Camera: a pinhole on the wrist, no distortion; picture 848 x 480 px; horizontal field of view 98.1 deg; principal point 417.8 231.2 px. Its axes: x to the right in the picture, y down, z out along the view. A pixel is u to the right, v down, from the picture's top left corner.
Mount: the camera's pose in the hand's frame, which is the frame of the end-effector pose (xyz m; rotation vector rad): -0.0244 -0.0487 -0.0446 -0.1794 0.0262 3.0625
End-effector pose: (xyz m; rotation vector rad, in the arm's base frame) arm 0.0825 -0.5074 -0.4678 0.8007 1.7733 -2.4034
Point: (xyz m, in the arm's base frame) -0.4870 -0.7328 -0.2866
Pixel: 45.7 397.3
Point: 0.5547 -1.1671 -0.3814
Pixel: 785.9 29.0
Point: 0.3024 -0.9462 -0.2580
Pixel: 686.9 185.6
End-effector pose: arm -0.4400 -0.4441 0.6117 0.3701 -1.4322 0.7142
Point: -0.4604 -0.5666 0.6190
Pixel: 355.9 317.1
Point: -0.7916 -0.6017 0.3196
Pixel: 649.2 65.9
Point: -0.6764 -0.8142 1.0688
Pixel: 55.0 336.9
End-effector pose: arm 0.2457 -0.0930 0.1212 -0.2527 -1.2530 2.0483
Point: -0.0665 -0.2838 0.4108
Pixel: 228.6 221.3
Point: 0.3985 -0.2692 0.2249
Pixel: 778.5 403.7
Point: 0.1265 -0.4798 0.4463
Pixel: 426.8 281.1
